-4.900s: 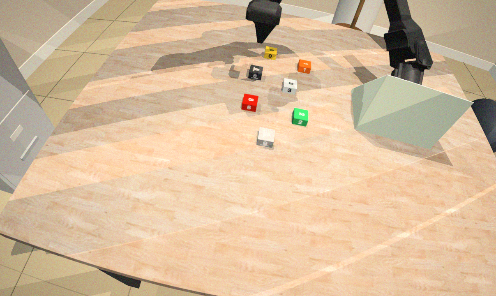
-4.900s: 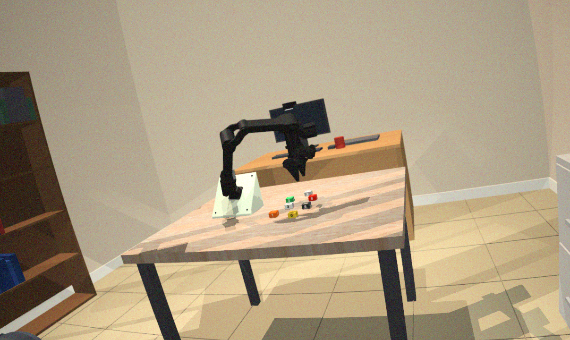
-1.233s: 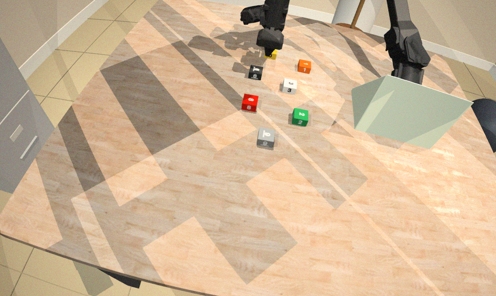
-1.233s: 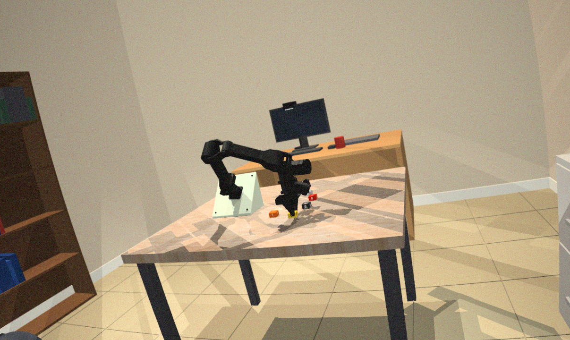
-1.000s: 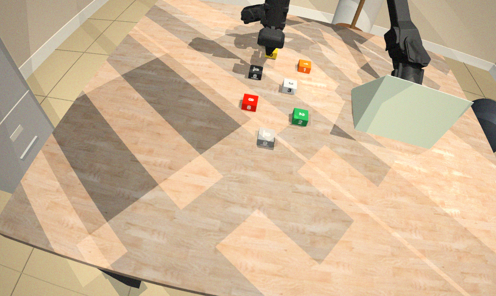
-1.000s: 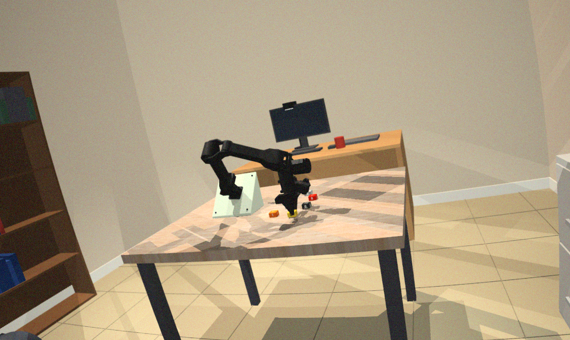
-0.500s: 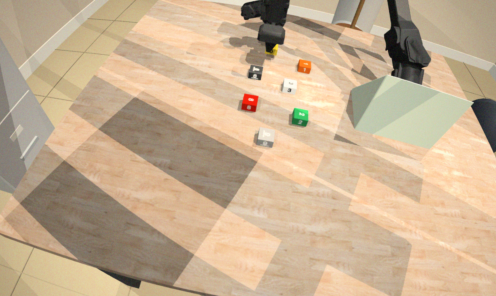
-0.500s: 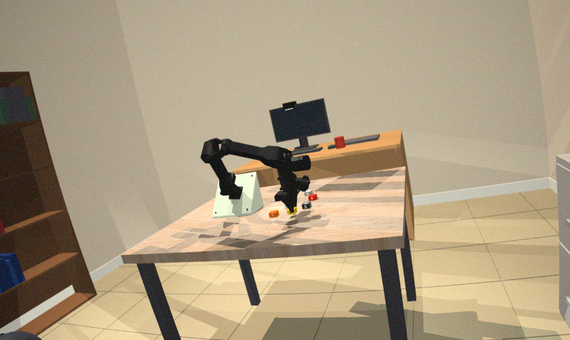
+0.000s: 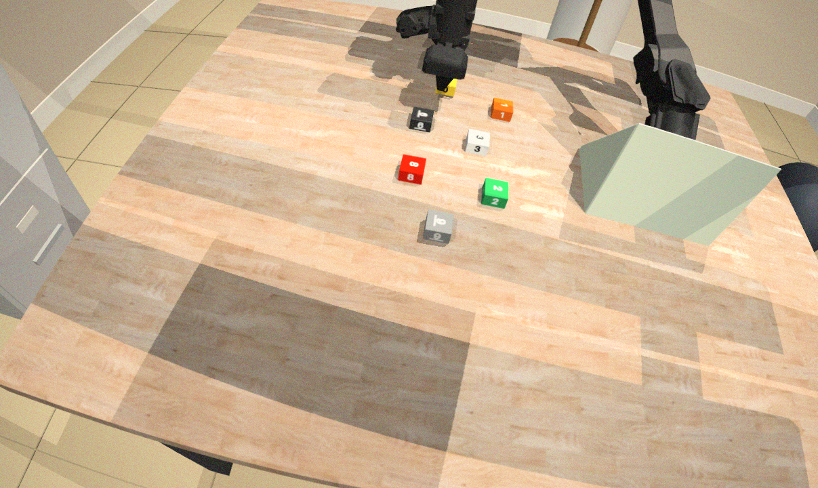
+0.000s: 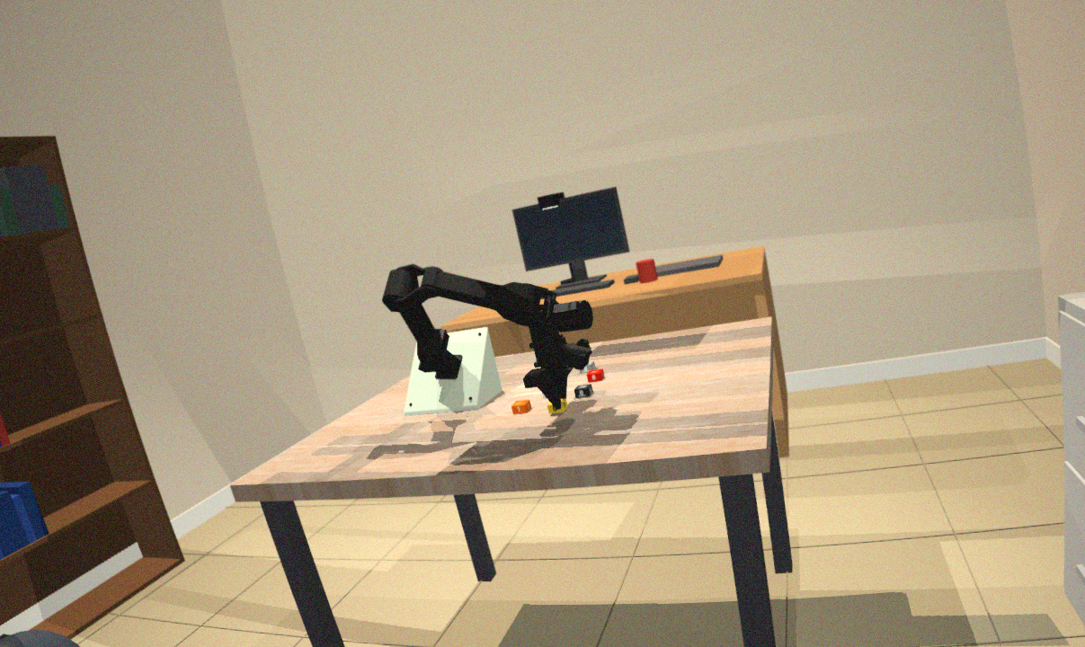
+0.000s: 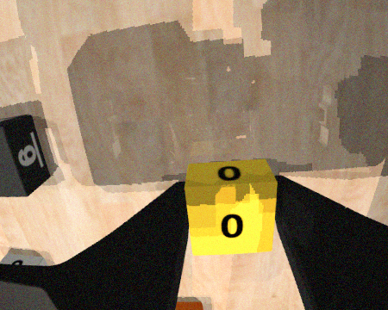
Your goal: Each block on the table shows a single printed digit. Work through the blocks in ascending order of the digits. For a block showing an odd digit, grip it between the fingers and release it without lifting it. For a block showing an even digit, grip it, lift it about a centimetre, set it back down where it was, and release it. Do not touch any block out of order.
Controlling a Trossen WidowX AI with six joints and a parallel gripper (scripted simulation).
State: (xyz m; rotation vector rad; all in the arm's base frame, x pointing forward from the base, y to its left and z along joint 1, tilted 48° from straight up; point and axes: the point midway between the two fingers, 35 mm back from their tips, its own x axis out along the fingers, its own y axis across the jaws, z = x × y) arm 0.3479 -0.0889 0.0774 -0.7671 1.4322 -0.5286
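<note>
Now: the yellow block 1 cm behind my gripper tip. From my gripper tip the other things lie so: black block: 1 cm ahead, 10 cm to the left; then white block: 8 cm behind, 12 cm to the left; then orange block: 11 cm behind, 2 cm to the left.
</note>
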